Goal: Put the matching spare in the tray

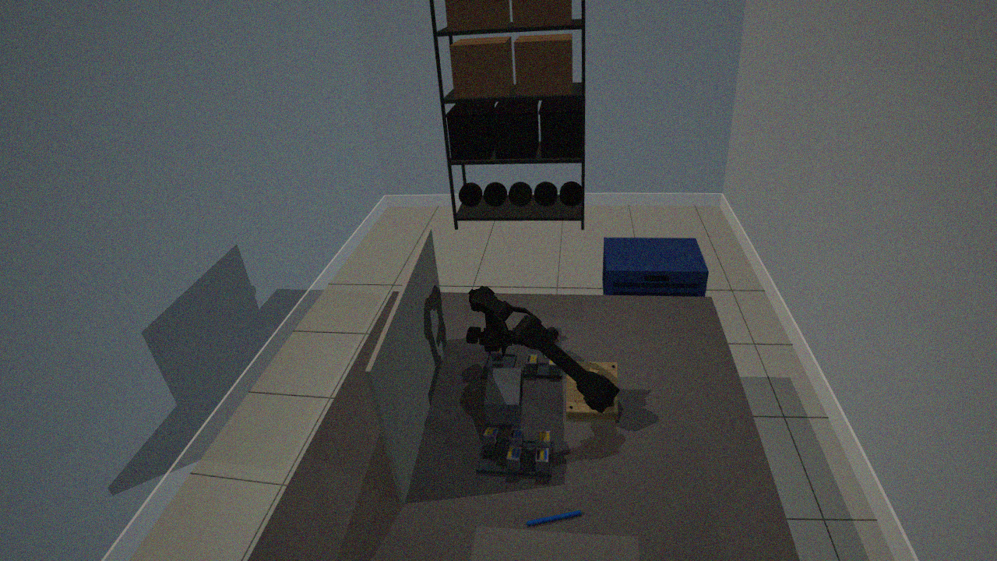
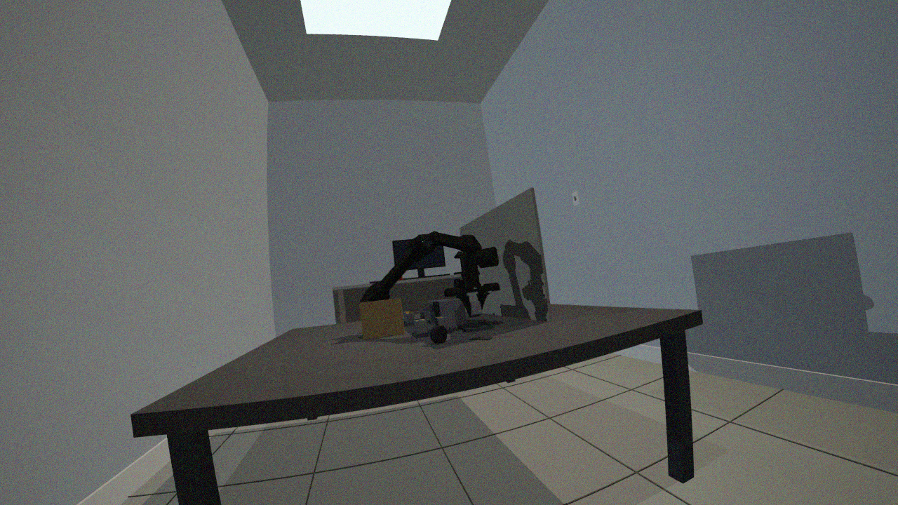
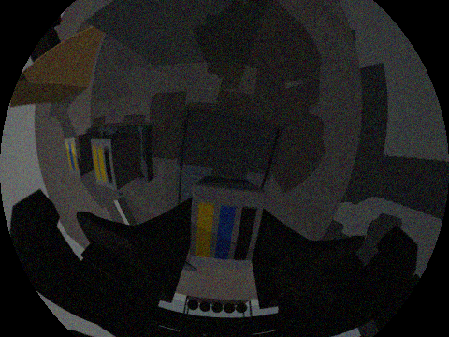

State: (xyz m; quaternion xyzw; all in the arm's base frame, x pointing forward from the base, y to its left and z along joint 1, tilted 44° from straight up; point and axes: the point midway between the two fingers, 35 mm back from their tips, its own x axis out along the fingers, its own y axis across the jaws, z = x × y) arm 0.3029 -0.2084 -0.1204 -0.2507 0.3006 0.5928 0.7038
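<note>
The dark flat tray is 40 mm below my gripper tip. Also, from my gripper tip: grey mounted unit: 220 mm to the left, 20 mm behind; then grey panel: 220 mm ahead, 190 mm to the left, 180 mm above.
</note>
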